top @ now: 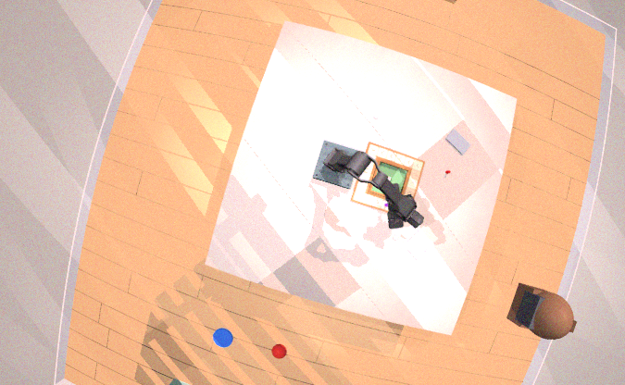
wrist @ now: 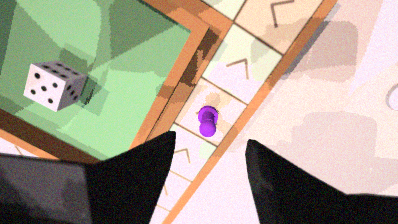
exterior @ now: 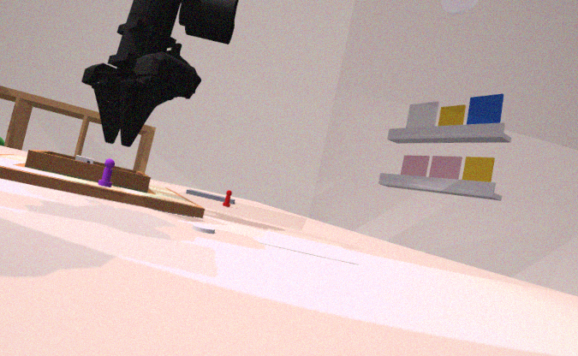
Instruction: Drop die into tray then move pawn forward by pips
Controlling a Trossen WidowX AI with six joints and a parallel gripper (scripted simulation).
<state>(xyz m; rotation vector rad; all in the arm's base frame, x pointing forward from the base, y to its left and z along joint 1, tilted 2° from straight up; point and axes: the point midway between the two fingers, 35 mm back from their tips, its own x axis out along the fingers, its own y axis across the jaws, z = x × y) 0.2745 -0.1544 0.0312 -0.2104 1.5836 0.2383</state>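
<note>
Now: the purple pawn 40 mm below my gripper tip. Round my gripper tip: white die 20 mm behind, 120 mm to the left, 40 mm below; green dice tray 10 mm behind, 110 mm to the left, 60 mm below; red pawn 280 mm ahead, 200 mm to the left, 50 mm below.
</note>
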